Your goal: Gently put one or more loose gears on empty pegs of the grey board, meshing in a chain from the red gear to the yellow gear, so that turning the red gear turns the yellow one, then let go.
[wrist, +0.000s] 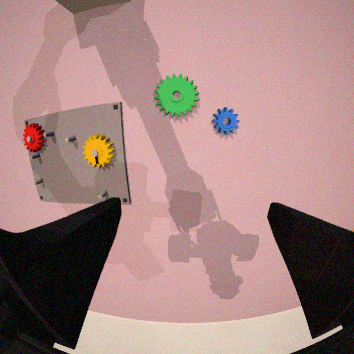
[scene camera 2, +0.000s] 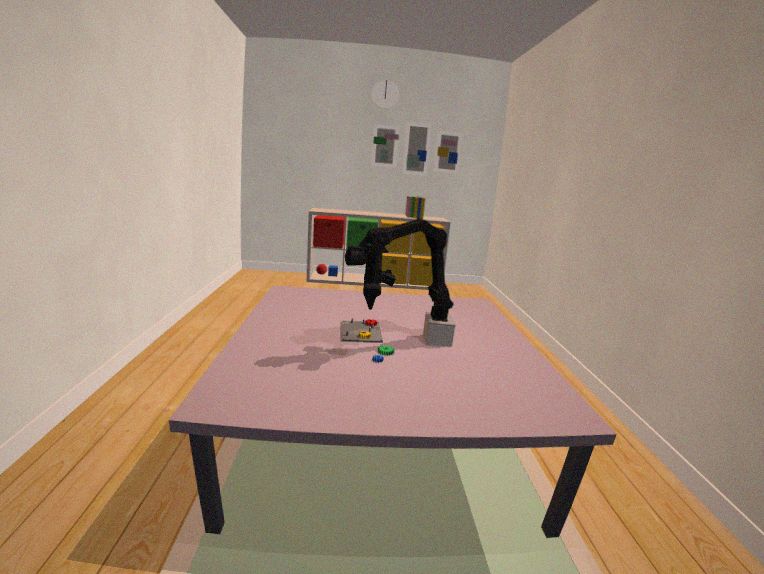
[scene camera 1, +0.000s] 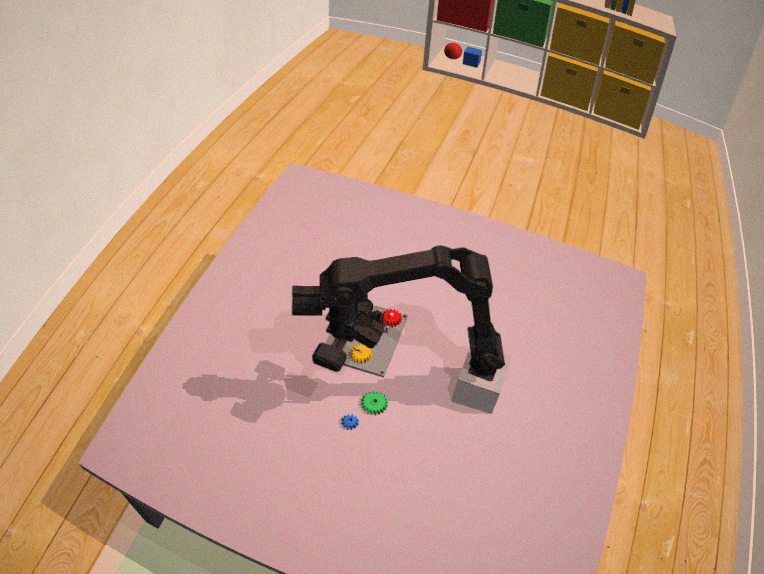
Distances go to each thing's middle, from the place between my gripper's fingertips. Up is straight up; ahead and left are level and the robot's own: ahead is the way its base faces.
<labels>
My gripper is now 10 mm short of the yellow gear [wrist: 97, 142], 140 mm to the left of it and 180 mm above it. From my hand the other things lie so: grey board [scene camera 1: 381, 354] 30 mm ahead, 200 mm to the right, 190 mm below; green gear [wrist: 175, 84] 80 mm behind, 20 mm to the right, 190 mm below.
</labels>
